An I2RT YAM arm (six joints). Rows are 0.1 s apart.
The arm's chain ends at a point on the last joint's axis. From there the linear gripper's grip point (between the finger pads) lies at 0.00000 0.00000 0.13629 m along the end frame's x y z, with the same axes.
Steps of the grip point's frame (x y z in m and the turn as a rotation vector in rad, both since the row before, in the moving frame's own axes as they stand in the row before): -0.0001, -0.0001, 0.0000, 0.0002, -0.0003, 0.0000; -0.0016, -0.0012, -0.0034, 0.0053, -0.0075, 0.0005; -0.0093, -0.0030, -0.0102, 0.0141, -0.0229, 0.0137; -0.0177, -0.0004, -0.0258, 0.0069, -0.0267, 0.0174
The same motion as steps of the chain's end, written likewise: -0.0001, -0.0001, 0.0000, 0.0002, -0.0003, 0.0000; -0.0006, -0.0005, -0.0034, 0.0053, -0.0075, 0.0005; -0.0062, -0.0011, -0.0102, 0.0141, -0.0229, 0.0137; -0.0141, 0.0006, -0.0257, 0.0069, -0.0267, 0.0174
